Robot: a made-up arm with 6 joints.
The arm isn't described. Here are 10 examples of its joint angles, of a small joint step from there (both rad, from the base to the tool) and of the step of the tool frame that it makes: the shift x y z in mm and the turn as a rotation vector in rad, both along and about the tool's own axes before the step.
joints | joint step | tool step
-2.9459 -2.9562 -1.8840 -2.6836 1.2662 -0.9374 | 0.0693 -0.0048 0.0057 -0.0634 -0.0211 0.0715 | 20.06 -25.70 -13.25 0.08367 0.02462 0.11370
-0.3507 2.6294 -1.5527 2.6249 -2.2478 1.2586 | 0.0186 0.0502 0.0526 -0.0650 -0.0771 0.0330 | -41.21 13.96 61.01 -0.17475 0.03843 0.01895
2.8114 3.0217 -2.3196 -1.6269 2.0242 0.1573 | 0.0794 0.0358 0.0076 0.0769 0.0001 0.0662 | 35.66 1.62 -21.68 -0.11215 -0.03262 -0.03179
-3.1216 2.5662 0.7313 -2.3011 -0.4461 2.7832 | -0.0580 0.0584 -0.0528 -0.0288 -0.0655 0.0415 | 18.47 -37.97 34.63 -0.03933 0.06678 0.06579
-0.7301 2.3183 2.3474 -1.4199 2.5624 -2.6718 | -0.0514 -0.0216 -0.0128 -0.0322 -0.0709 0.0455 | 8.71 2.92 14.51 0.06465 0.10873 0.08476
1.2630 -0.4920 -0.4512 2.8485 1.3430 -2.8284 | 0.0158 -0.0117 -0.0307 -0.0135 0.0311 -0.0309 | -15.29 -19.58 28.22 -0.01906 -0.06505 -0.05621
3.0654 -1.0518 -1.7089 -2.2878 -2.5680 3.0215 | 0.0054 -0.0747 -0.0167 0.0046 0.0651 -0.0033 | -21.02 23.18 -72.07 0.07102 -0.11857 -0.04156
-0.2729 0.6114 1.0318 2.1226 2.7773 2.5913 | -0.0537 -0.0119 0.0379 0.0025 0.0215 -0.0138 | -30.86 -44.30 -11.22 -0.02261 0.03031 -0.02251
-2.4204 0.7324 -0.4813 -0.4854 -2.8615 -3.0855 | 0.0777 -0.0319 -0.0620 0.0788 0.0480 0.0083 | -91.98 0.86 18.41 -0.01861 0.04484 -0.14728
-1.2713 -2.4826 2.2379 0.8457 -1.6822 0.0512 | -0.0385 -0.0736 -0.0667 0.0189 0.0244 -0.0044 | -57.93 47.76 9.42 -0.00929 -0.05827 0.11048
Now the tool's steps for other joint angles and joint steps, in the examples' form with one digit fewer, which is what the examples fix.
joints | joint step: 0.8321 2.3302 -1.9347 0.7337 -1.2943 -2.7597 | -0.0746 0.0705 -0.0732 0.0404 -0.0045 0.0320
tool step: 77.7 -2.9 41.2 0.0306 0.0154 0.0060
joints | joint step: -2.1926 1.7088 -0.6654 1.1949 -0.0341 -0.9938 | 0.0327 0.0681 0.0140 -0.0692 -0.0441 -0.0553
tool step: 103.3 22.4 -45.0 0.0187 0.0597 -0.1126
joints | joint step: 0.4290 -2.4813 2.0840 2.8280 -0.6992 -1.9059 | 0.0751 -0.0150 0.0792 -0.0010 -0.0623 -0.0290
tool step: -11.2 -71.0 26.2 0.1093 0.0845 0.0264
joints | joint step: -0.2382 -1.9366 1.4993 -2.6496 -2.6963 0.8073 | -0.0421 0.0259 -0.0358 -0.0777 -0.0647 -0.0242
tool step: -10.3 -39.3 -11.1 -0.0911 0.0021 0.0736
